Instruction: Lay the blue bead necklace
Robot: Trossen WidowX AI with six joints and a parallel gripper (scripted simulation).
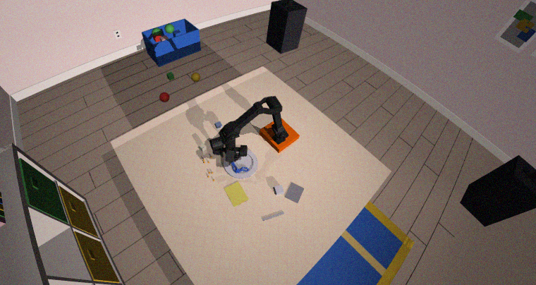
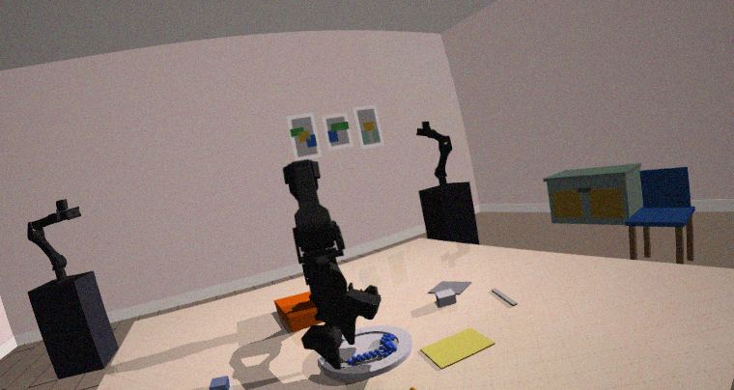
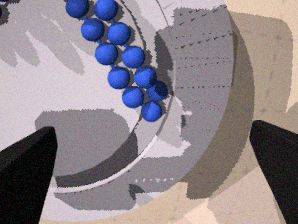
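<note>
My gripper tip is 40 mm past the round bead board, 50 mm to the right of it and 20 mm above it. Round my gripper tip: yellow sheet 90 mm ahead, 200 mm to the left, 30 mm below; then pale cube 100 mm ahead, 160 mm to the right, 10 mm below; then blue cube 70 mm behind, 260 mm to the right, 20 mm below.
</note>
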